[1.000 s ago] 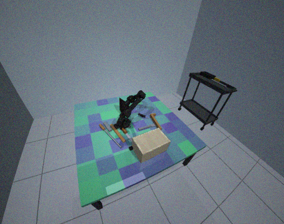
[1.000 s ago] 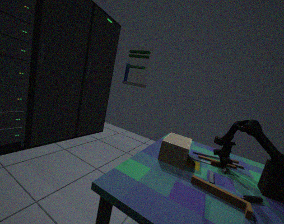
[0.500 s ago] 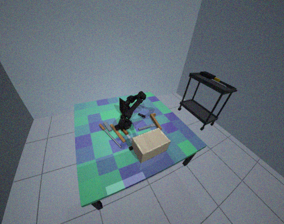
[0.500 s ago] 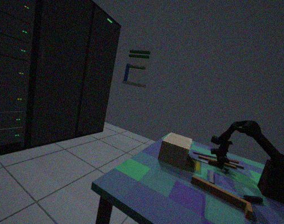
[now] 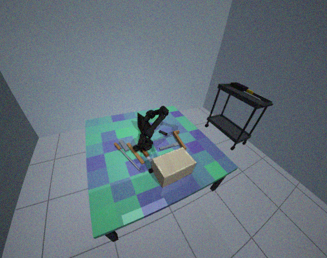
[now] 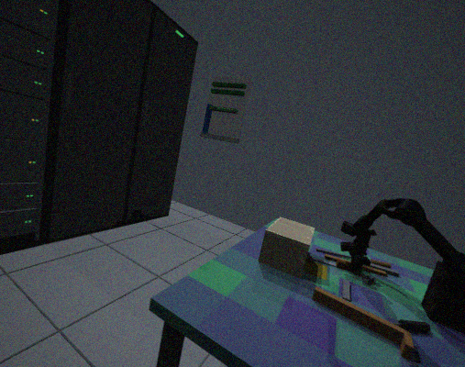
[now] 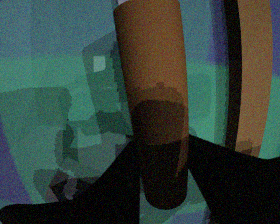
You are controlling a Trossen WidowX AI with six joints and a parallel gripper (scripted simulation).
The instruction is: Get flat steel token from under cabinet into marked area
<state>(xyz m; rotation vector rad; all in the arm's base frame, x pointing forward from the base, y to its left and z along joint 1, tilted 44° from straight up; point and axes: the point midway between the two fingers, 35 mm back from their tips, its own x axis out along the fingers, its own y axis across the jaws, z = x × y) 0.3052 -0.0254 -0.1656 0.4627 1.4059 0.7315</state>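
The short grey piece lies 6 cm behind my gripper tip and 5 cm to the left of it. Also, from my gripper tip: yellow marked patch 16 cm ahead, 14 cm to the left, 1 cm below; flat grey bar 14 cm behind, 16 cm to the right; wooden stick 1 cm behind, 8 cm to the right.
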